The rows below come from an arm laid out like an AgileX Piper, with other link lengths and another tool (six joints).
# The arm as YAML. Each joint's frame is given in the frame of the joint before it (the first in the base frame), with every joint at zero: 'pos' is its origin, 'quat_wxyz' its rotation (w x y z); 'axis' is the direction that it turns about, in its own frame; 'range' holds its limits. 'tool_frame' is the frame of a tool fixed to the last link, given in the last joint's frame.
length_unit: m
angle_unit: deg
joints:
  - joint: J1
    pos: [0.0, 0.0, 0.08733]
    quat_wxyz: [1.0, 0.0, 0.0, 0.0]
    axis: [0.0, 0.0, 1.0]
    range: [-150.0, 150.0]
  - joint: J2
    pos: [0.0, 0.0, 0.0]
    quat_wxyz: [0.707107, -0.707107, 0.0, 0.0]
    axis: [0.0, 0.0, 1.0]
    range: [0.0, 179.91]
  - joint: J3
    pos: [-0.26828, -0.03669, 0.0]
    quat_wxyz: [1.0, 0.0, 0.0, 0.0]
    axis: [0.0, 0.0, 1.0]
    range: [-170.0, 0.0]
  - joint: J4
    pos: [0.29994, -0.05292, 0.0]
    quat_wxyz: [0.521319, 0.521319, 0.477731, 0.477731]
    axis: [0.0, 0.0, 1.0]
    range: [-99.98, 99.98]
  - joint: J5
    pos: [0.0, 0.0, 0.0]
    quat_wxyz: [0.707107, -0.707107, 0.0, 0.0]
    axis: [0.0, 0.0, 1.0]
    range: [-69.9, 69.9]
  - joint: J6
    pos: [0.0, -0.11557, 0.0]
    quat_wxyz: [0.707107, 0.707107, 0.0, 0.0]
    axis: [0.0, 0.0, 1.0]
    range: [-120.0, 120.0]
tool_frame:
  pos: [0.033, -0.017, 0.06]
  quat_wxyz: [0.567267, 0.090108, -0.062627, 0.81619]
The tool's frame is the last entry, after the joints.
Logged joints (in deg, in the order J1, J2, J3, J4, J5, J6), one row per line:
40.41 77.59 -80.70 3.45 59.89 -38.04
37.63 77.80 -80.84 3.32 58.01 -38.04
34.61 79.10 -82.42 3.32 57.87 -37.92
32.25 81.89 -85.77 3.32 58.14 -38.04
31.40 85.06 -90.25 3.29 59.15 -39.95
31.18 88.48 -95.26 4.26 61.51 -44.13
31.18 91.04 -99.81 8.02 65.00 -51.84
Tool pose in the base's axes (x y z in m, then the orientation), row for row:
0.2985 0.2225 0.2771 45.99 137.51 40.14
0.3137 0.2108 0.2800 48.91 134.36 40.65
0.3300 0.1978 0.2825 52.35 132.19 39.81
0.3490 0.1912 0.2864 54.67 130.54 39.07
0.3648 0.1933 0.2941 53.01 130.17 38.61
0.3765 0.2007 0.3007 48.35 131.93 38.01
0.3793 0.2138 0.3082 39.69 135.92 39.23
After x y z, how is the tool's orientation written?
As a rotation vector, in degrees.
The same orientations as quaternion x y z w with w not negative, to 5 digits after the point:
0.29558 0.88377 0.25798 0.25502
0.31679 0.87025 0.26329 0.27017
0.34052 0.85986 0.25895 0.27860
0.35686 0.85211 0.25503 0.28553
0.34757 0.85348 0.25315 0.29440
0.31727 0.86573 0.24942 0.29603
0.25896 0.88681 0.25596 0.28460

